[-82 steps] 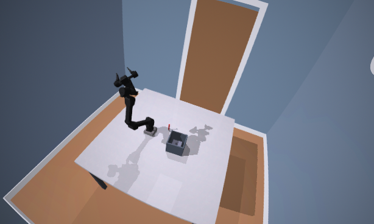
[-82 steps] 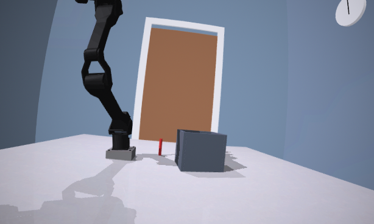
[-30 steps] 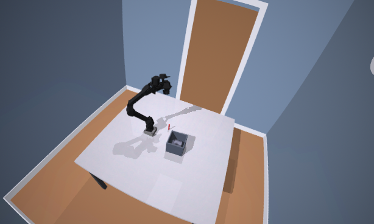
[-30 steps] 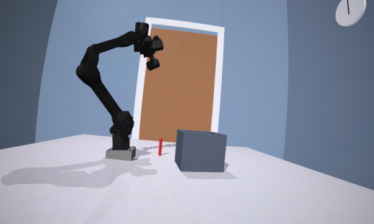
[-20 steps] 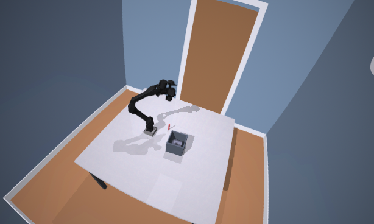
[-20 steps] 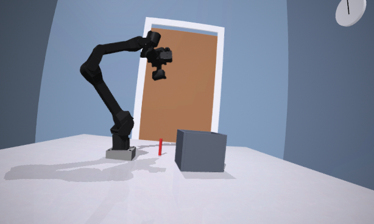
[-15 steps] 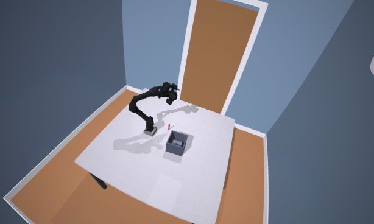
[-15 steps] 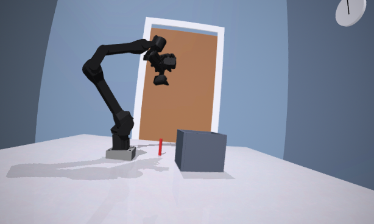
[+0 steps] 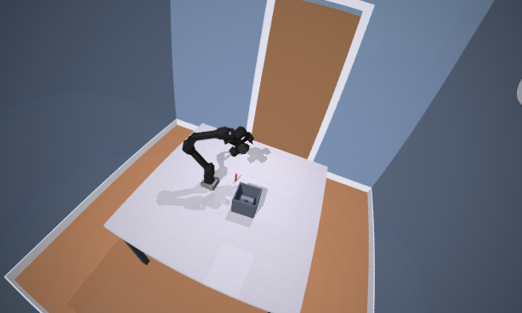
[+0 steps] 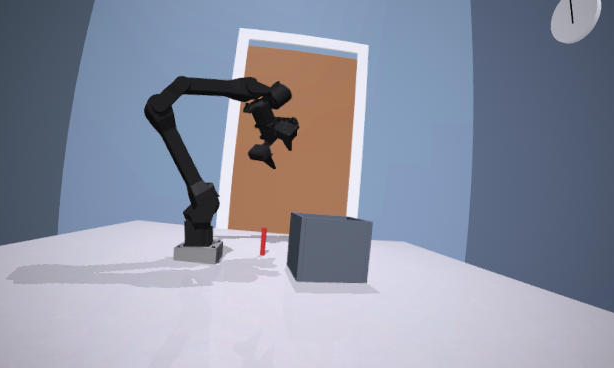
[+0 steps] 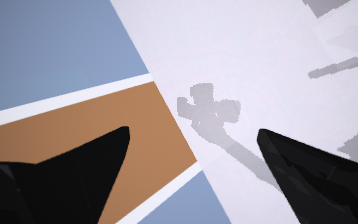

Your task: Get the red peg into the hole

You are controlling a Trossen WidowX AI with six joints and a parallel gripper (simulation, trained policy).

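Now: the red peg 250 mm below my gripper tip, 70 mm to the right of it and 40 mm behind it. The rest, counted from my gripper tip: light plate 260 mm to the right, 250 mm below, 100 mm ahead.
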